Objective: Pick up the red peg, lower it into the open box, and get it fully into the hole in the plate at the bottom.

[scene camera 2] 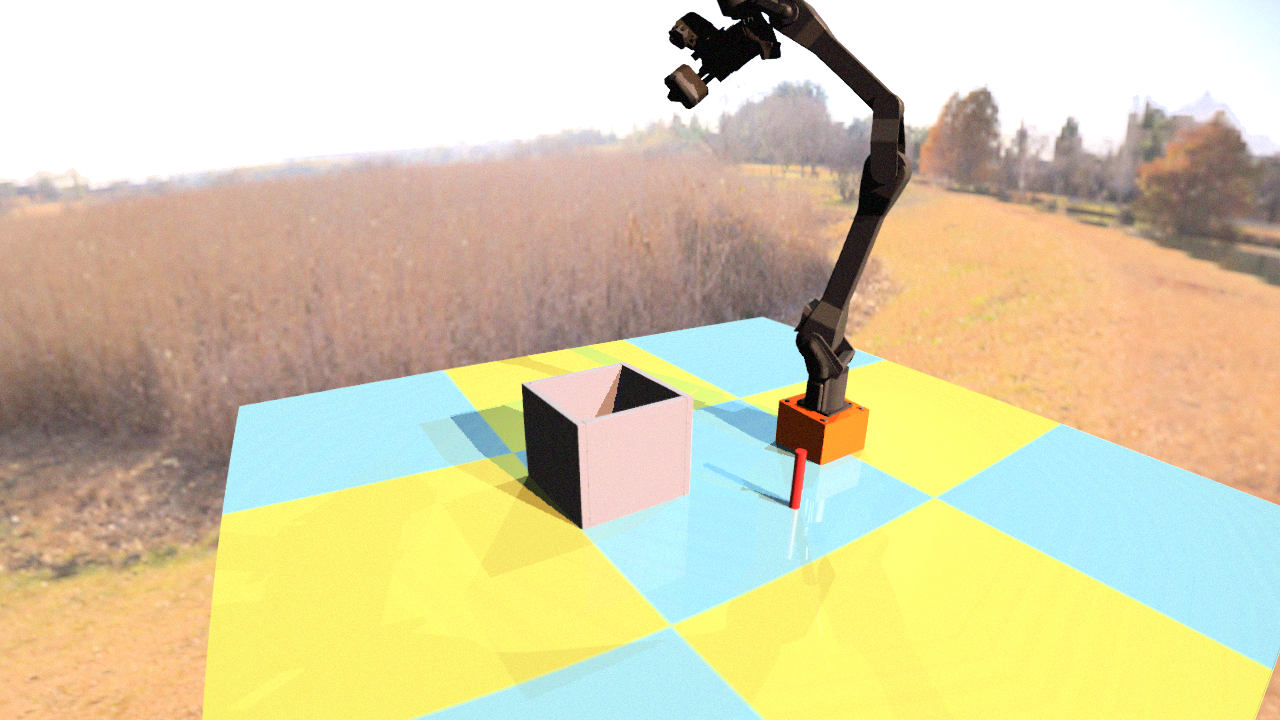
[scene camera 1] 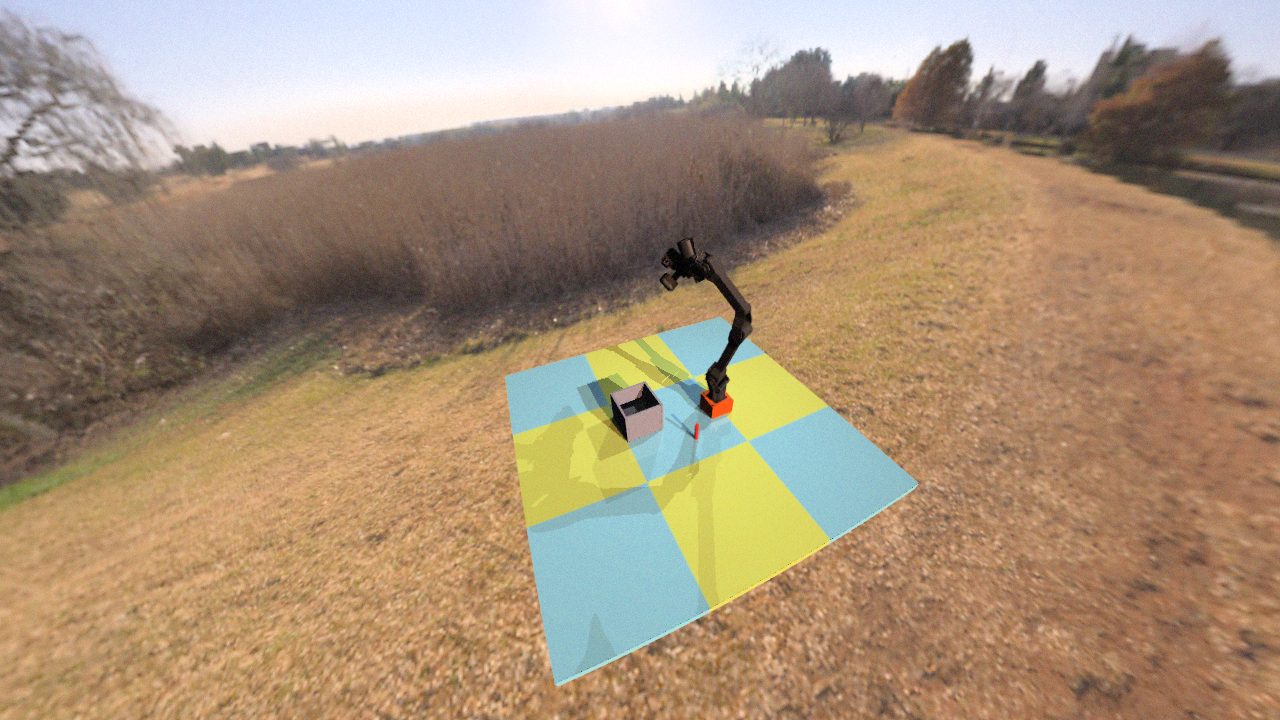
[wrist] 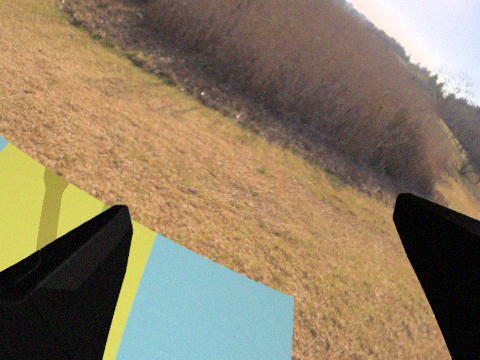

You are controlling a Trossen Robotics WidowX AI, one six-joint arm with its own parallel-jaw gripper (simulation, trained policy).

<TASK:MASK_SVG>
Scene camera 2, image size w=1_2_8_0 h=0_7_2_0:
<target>my gripper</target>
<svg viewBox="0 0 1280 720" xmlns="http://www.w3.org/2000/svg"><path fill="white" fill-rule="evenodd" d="M688 12L679 18L672 26L672 29L668 31L670 35L669 42L680 50L688 48L694 51L690 55L691 58L695 61L701 59L702 66L696 74L690 65L682 63L681 66L664 78L664 84L670 90L667 95L670 102L681 103L685 109L693 109L709 95L707 84L716 77L721 83L730 74L743 68L748 61L736 59L725 46L724 36L727 32L726 30L733 27L734 24L726 30L725 26L718 30L705 17L695 12Z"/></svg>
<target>box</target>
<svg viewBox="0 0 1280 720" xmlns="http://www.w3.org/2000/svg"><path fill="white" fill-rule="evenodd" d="M693 396L626 362L522 383L528 475L582 530L690 493Z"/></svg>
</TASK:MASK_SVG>
